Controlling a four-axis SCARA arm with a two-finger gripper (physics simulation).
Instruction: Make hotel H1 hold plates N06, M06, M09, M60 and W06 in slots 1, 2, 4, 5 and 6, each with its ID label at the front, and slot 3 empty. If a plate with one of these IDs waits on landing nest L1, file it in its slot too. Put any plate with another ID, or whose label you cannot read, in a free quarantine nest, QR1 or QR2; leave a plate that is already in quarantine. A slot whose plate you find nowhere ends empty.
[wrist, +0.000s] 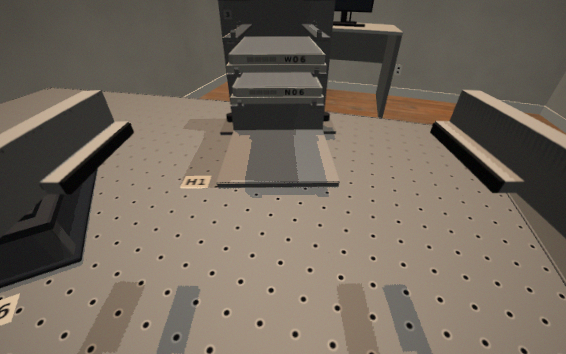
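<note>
Hotel H1 (278, 117) stands upright at the top centre, with its H1 tag (195, 181) on the table at its front left. Plate N06 (277, 92) lies level in the lowest slot, its ID label facing the front. Plate W06 (277, 59) lies level in the slot above, also with its label at the front. The rails above W06, by the number 3, carry no plate. The upper slots are cut off by the view. My gripper (282, 108) is open and empty, its fingers wide apart in front of the hotel. Plates M06, M09 and M60, nest L1 and the quarantine nests do not show.
A dark nest (65, 250) stands at the lower left, partly behind the left finger, near a cut-off tag ending in 6 (6, 310). The hotel's flat base plate (327, 172) reaches forward over the perforated table (295, 245). A desk (387, 75) with a monitor stands behind.
</note>
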